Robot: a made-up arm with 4 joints.
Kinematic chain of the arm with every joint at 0, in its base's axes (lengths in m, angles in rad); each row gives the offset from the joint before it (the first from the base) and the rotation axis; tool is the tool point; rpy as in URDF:
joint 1: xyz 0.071 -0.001 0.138 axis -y
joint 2: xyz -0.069 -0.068 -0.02 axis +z
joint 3: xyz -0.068 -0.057 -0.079 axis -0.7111 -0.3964 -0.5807
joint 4: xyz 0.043 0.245 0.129 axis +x
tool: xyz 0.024 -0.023 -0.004 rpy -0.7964 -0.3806 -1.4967
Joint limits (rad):
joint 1: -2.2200..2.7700
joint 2: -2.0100..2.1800
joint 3: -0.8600..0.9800
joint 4: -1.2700..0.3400
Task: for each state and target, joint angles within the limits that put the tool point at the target. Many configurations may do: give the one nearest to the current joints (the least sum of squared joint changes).
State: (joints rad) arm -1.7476 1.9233 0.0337 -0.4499
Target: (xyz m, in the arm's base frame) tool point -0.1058 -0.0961 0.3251
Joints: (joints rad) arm -0.9806 2.0596 0.6557 -0.6712
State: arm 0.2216 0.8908 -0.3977 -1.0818
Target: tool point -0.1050 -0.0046 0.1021
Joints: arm 1.0408 0.3226 -0.8347 -0.5989
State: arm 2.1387 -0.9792 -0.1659 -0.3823
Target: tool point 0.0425 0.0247 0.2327
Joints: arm 2.2114 -0.7493 0.5829 -0.7121
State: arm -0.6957 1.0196 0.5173 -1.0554
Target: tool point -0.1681 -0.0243 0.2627
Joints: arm -0.6859 1.7713 0.7988 -1.2700
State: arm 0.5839 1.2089 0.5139 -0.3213
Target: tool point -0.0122 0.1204 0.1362
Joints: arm -0.1232 0.2772 0.4337 -0.9663
